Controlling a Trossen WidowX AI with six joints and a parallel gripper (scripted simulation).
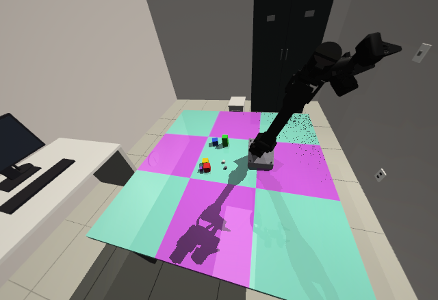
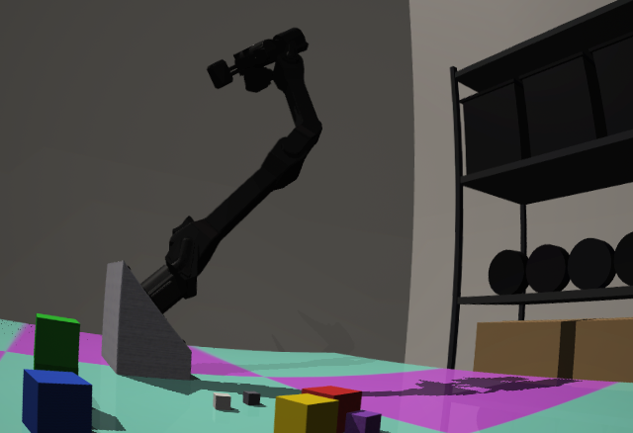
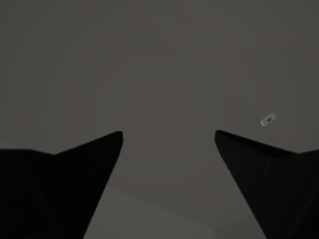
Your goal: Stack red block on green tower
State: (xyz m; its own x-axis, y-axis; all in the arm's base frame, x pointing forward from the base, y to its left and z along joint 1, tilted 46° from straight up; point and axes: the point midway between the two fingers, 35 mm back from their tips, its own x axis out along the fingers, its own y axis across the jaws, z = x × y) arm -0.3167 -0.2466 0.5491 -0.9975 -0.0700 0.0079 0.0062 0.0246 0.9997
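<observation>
The red block is 67 cm below my gripper tip, 64 cm ahead of it and 14 cm to the right of it. Round my gripper tip: blue block (67 cm below, 62 cm ahead, 40 cm to the right); then yellow block (68 cm below, 66 cm ahead, 18 cm to the right); then purple block (68 cm below, 68 cm ahead, 13 cm to the right).
</observation>
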